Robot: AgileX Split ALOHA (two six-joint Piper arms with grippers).
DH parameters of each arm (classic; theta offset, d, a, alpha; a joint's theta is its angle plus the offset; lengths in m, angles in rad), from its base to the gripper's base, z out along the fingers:
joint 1: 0 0.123 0 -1.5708
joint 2: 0.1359 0 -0.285 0
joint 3: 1.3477 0 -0.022 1.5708
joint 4: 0 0.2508 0 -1.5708
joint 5: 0 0 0.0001 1.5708
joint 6: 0 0.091 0 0
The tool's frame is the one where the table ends.
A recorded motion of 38 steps. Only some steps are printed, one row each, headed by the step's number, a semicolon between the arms.
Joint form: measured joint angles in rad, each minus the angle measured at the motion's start. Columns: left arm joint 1, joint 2, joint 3, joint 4, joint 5, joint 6; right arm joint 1, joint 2, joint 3, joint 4, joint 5, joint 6.
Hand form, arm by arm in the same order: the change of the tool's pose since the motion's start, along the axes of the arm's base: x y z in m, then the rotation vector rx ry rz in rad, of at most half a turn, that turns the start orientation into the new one. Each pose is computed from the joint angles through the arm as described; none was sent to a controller.
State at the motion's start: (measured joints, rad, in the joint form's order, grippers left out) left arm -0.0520 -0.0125 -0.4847 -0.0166 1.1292 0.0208; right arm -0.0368 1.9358 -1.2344 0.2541 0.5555 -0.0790
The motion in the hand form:
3: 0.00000 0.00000 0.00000 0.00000 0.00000 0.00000; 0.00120 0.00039 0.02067 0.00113 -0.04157 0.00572
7: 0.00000 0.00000 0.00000 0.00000 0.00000 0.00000; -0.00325 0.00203 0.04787 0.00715 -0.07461 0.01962
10: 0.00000 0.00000 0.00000 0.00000 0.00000 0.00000; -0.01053 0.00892 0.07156 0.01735 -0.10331 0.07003
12: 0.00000 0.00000 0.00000 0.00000 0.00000 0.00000; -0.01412 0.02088 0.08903 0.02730 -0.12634 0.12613
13: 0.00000 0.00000 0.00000 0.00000 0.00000 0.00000; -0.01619 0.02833 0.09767 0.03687 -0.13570 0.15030
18: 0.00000 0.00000 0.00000 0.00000 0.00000 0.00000; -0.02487 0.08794 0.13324 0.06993 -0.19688 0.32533
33: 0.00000 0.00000 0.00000 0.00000 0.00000 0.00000; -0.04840 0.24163 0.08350 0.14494 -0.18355 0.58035
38: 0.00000 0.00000 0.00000 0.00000 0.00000 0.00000; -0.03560 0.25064 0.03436 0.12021 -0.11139 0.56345
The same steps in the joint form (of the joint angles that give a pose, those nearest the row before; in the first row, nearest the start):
3: 0.0000 0.0000 0.0000 0.0000 0.0000 0.0000; 0.0000 -0.0384 -0.0248 0.0000 0.0225 -0.0011
7: 0.0000 0.0000 0.0000 0.0000 0.0000 0.0000; 0.0010 -0.0978 -0.0468 0.0027 0.0733 -0.0047
10: 0.0000 0.0000 0.0000 0.0000 0.0000 0.0000; 0.0119 -0.1541 -0.0599 0.0306 0.1234 -0.0500
12: 0.0000 0.0000 0.0000 0.0000 0.0000 0.0000; 0.0382 -0.1856 -0.0838 0.0513 0.1633 -0.0815
13: 0.0000 0.0000 0.0000 0.0000 0.0000 0.0000; 0.0555 -0.2001 -0.0972 0.0609 0.1840 -0.0868
18: 0.0000 0.0000 0.0000 0.0000 0.0000 0.0000; 0.2092 -0.2339 -0.1818 0.0824 0.2434 -0.0979
33: 0.0000 0.0000 0.0000 0.0000 0.0000 0.0000; 0.6030 -0.0643 -0.2127 0.0947 0.0688 -0.0062
38: 0.0000 0.0000 0.0000 0.0000 0.0000 0.0000; 0.6073 0.0563 -0.2127 0.0969 0.0201 -0.0021

